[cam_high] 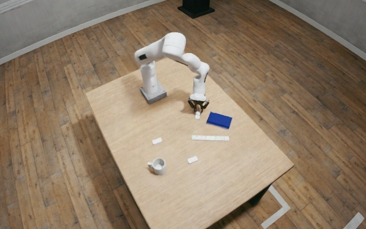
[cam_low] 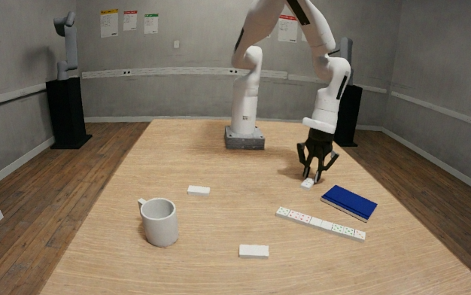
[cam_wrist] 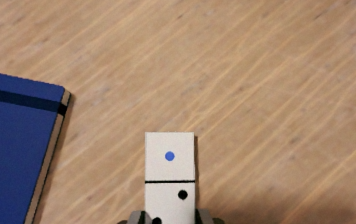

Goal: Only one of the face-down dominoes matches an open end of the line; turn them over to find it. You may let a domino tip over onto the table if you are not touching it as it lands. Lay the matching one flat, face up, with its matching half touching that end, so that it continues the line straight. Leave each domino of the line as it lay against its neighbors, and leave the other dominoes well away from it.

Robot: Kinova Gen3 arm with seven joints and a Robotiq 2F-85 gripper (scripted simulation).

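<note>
Right now the blue book is 13 cm ahead of my hand, 7 cm to the left of it and 2 cm below it. Also, from my hand: grey mug 40 cm to the right, 20 cm ahead, 1 cm above.
</note>
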